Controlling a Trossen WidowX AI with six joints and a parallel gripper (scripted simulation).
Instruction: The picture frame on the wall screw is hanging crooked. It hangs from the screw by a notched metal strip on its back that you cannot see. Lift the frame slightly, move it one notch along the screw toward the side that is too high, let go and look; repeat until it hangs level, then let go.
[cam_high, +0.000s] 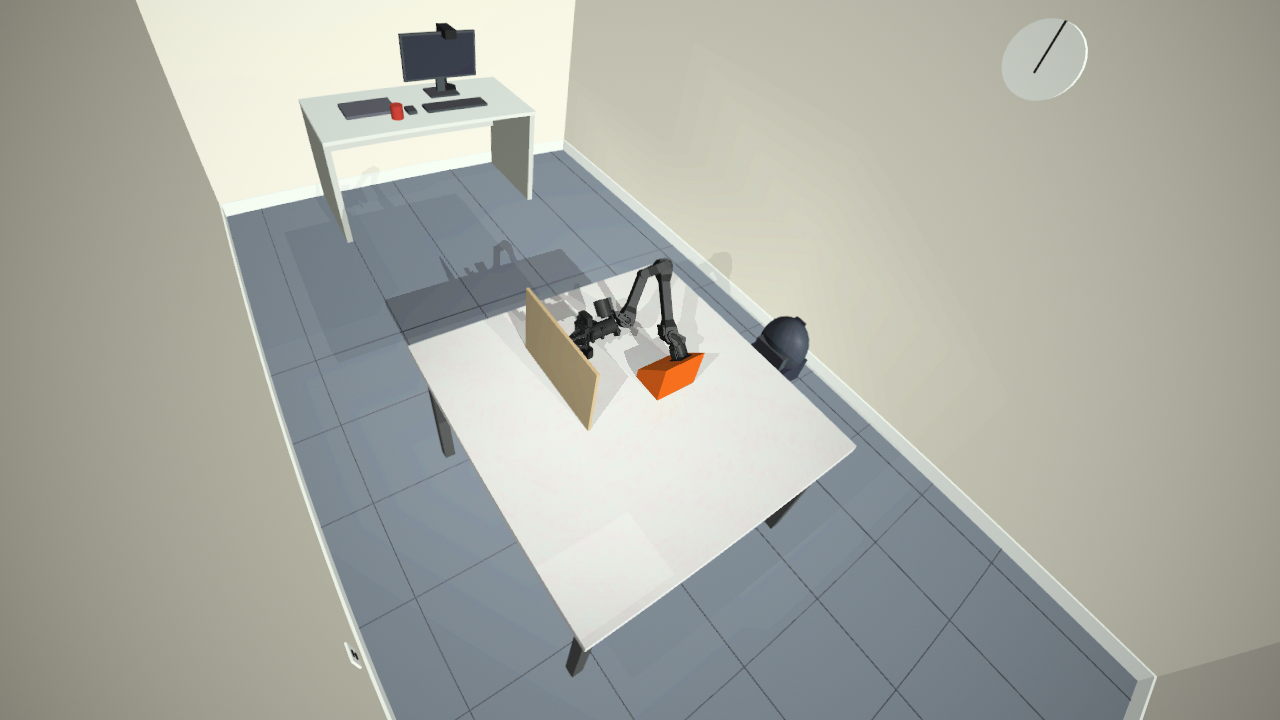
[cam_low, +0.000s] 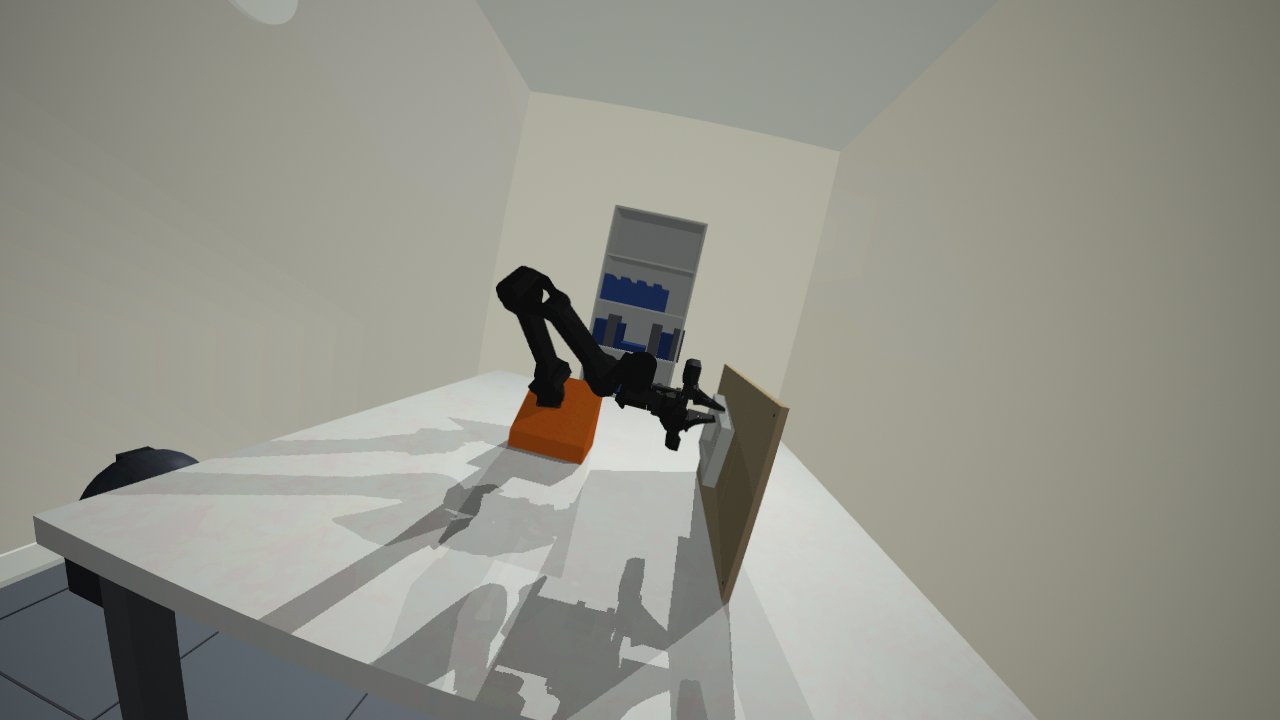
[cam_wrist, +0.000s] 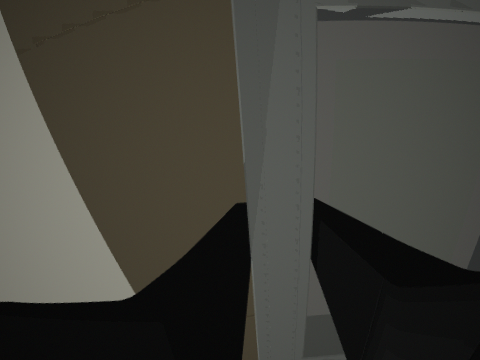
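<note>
The pale grey picture frame lies 5 cm below my gripper tip, 1 cm to the left of it and 1 cm ahead of it. Round my gripper tip: wall panel (7 cm below, 2 cm ahead).
</note>
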